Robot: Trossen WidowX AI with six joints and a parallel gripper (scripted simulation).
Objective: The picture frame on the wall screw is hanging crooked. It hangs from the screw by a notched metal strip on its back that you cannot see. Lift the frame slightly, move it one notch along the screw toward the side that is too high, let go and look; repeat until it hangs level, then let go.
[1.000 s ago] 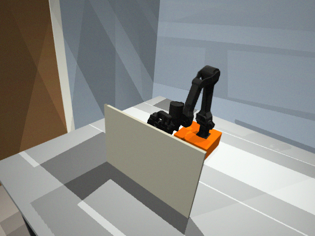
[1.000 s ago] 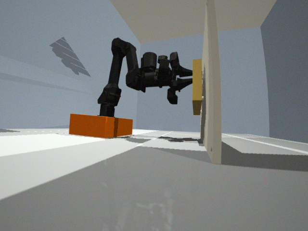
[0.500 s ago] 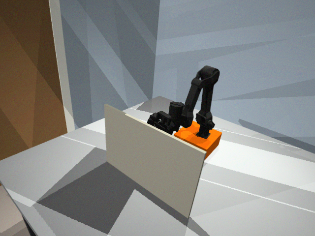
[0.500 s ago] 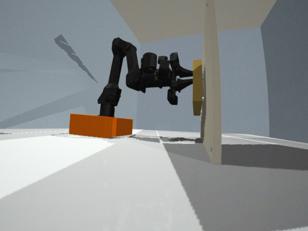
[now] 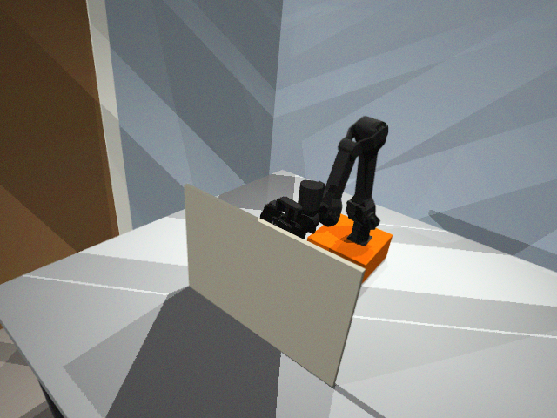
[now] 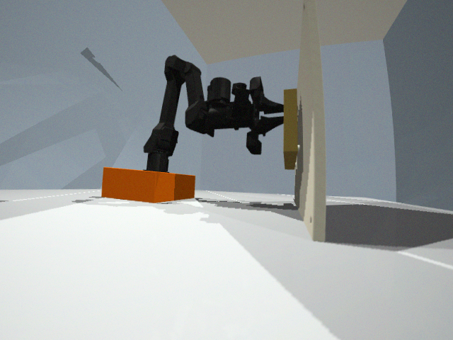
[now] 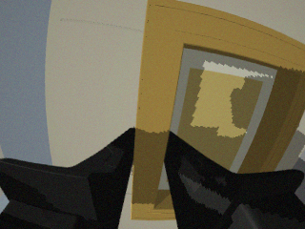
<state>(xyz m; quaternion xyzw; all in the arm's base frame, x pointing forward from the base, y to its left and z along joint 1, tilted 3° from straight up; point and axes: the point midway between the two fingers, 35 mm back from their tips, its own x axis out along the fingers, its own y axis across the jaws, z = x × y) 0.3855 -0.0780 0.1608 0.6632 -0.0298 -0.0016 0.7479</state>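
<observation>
The yellow picture frame is 5 cm below my gripper tip. The rest, counted from my gripper tip: wall panel: 2 cm ahead, 1 cm to the left, 7 cm below.
</observation>
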